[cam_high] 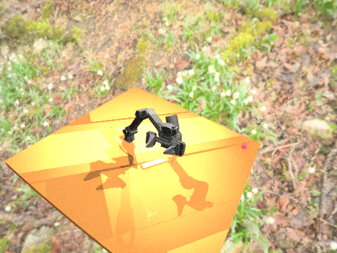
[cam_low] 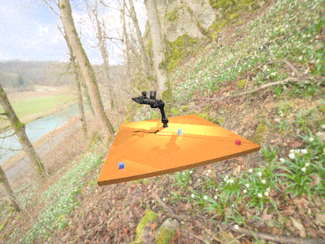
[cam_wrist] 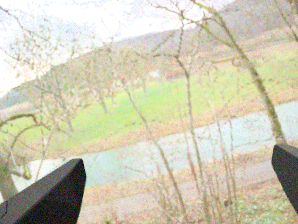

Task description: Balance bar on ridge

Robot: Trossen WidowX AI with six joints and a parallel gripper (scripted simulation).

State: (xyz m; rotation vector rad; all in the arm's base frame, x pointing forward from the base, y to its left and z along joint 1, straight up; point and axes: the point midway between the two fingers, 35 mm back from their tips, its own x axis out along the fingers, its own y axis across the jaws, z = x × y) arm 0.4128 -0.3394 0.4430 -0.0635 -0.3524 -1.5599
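The bar lies 440 mm below my gripper tip, 300 mm to the left of it and 130 mm behind it. Also, from my gripper tip: blue cube (440 mm below, 330 mm ahead, 130 mm to the right); then red cube (870 mm to the left, 440 mm below, 330 mm ahead).
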